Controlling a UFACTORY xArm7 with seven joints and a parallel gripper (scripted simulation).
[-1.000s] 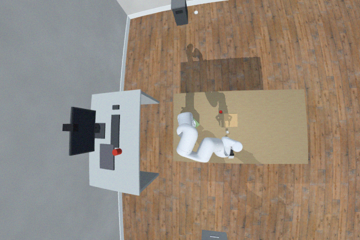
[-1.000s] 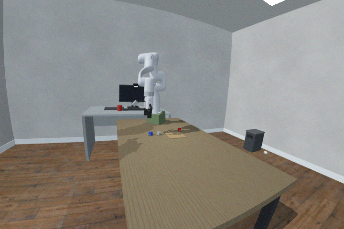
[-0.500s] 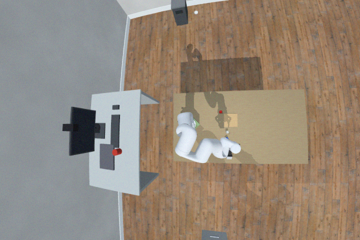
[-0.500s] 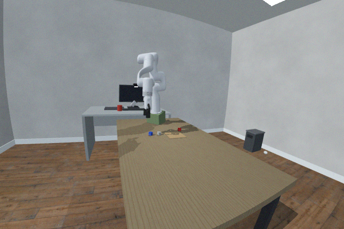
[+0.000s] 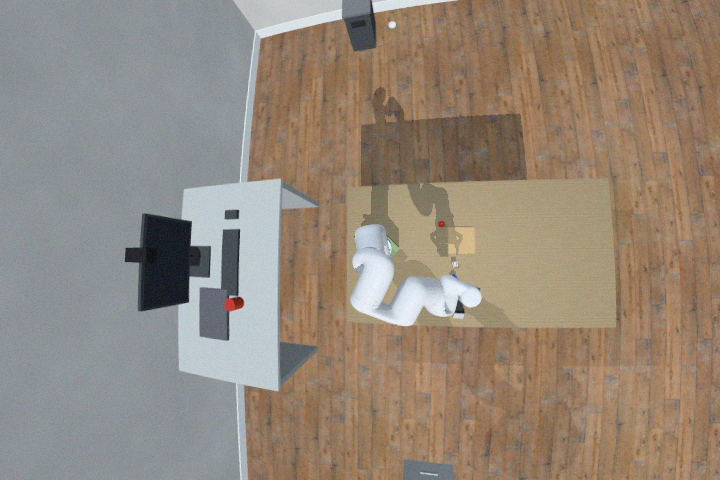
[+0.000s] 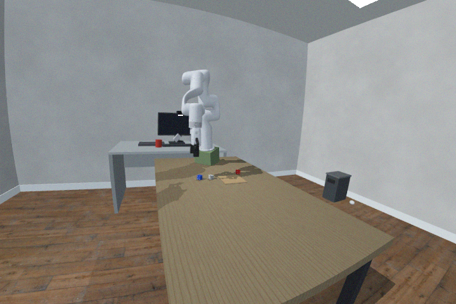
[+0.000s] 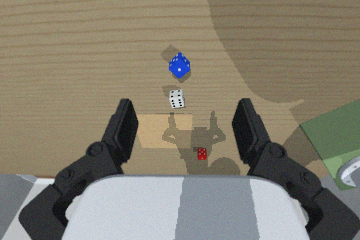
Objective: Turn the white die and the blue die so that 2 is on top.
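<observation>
The blue die lies 10 mm ahead of my hand, 30 mm to the left of it and 150 mm below it. The rest, counted from my hand: red die: 80 mm behind, 310 mm to the left, 150 mm below; then white die: 10 mm ahead, 100 mm to the left, 150 mm below; then tan mat: 30 mm ahead, 230 mm to the left, 160 mm below.
</observation>
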